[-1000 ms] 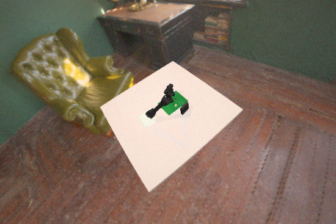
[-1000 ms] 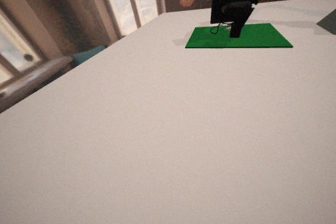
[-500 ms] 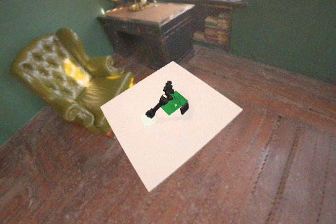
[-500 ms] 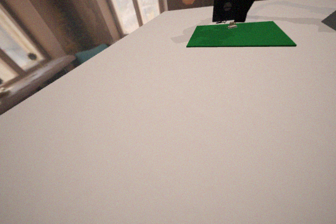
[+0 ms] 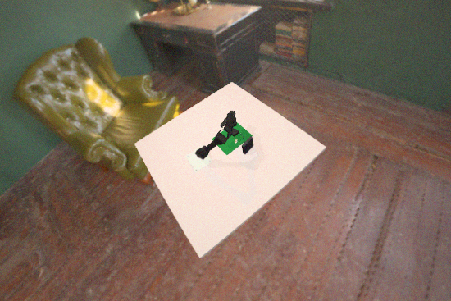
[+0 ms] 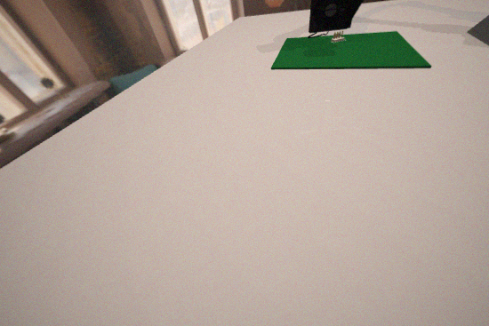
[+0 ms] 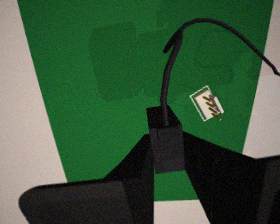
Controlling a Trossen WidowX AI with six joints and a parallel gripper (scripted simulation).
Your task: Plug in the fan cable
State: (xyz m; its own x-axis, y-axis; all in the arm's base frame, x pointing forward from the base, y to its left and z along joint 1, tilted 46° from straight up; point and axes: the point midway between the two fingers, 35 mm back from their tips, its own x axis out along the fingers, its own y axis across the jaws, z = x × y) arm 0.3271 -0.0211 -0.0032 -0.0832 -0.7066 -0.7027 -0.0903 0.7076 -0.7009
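Now: the fan header 1 cm ahead of my gripper tip, 6 cm to the right of it and 6 cm below it. From my gripper tip the other things lie so: dark fan plug: 1 cm ahead, 1 cm above; then black fan: 3 cm ahead, 19 cm to the right; then green board: 1 cm ahead, 1 cm to the left, 8 cm below.
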